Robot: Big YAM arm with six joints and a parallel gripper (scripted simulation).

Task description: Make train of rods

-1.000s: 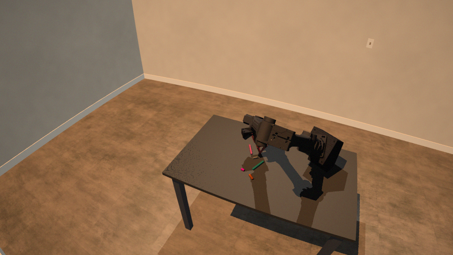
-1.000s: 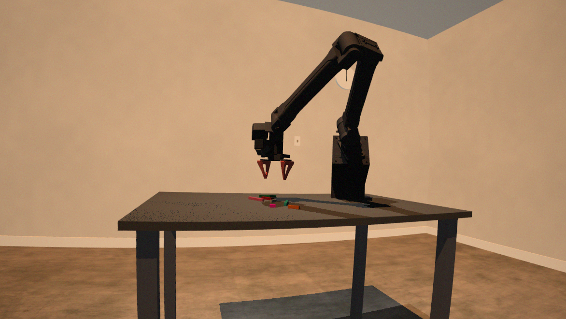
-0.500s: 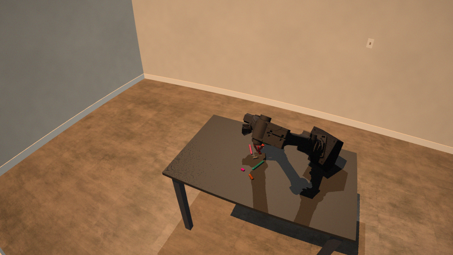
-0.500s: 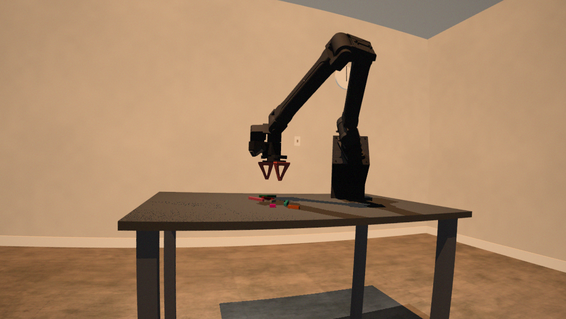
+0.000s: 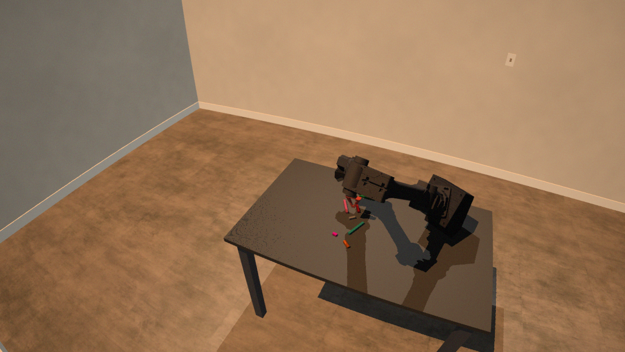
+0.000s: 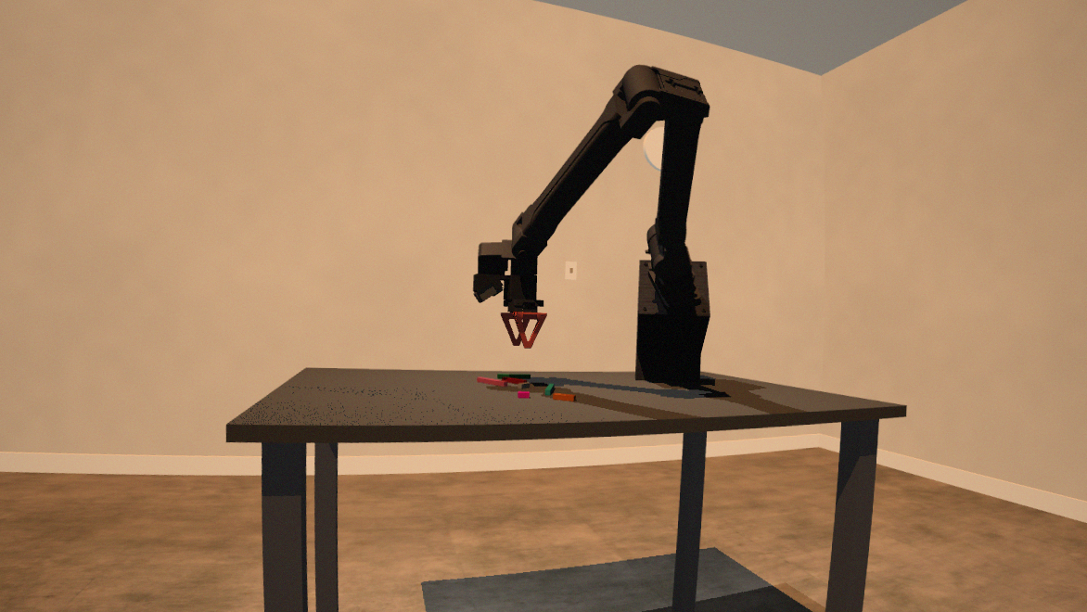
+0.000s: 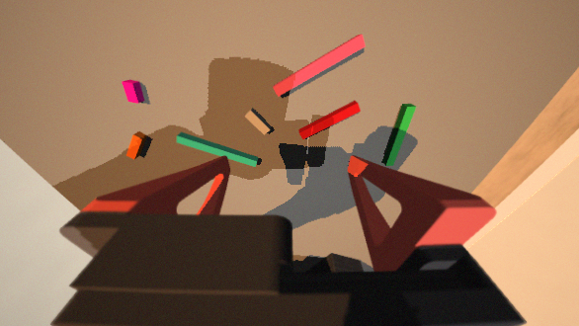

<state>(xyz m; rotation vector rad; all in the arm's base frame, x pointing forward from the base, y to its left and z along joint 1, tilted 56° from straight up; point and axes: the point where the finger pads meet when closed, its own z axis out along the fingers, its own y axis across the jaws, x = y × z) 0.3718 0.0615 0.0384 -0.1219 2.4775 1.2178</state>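
Right now my hand is 10 mm short of the red rod, 40 mm to the left of it and 90 mm above it. Also, from my hand: grey rod: 10 mm behind, 30 mm to the left, 90 mm below; turquoise rod: 60 mm behind, 80 mm to the left, 90 mm below; pink rod: 60 mm ahead, 10 mm to the right, 90 mm below.
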